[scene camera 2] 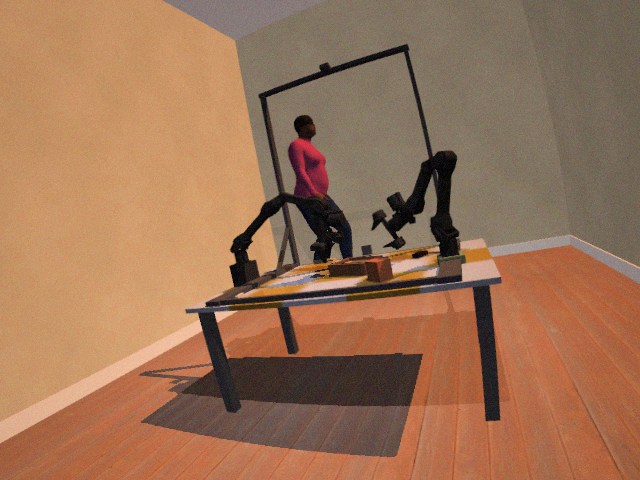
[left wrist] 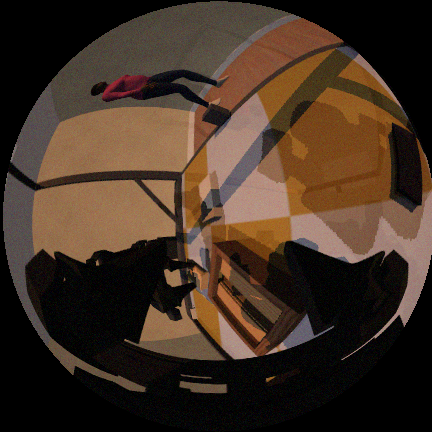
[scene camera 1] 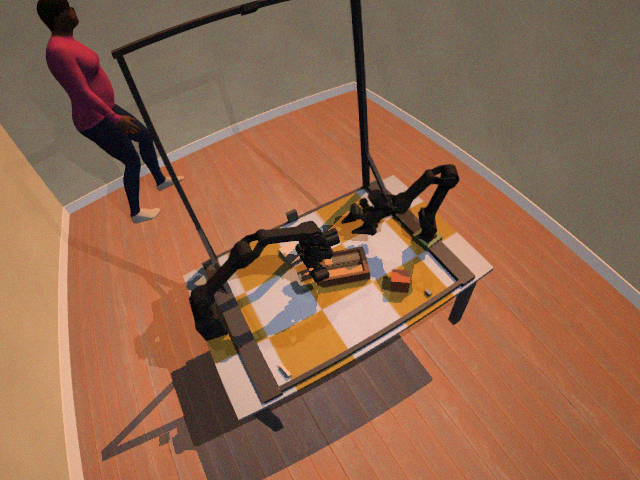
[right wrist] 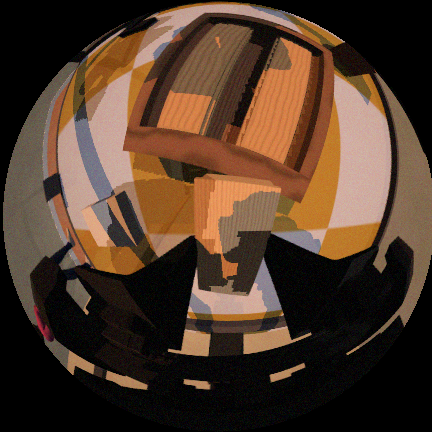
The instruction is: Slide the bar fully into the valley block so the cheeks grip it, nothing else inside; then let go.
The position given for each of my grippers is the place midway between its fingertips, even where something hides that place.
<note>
My left gripper (scene camera 1: 346,227) is open, holding nothing. Also in view: a small dark cube (left wrist: 405,180). My right gripper (right wrist: 229,239) holds a wooden bar (right wrist: 233,215), which touches nothing else. Also in view: a valley block (right wrist: 216,151) and a black frame (scene camera 1: 183,27).
My left gripper also shows in the left wrist view (left wrist: 227,247). My right gripper shows as well in the left wrist view (left wrist: 197,272). The black frame is seen too in scene camera 2 (scene camera 2: 404,48).
</note>
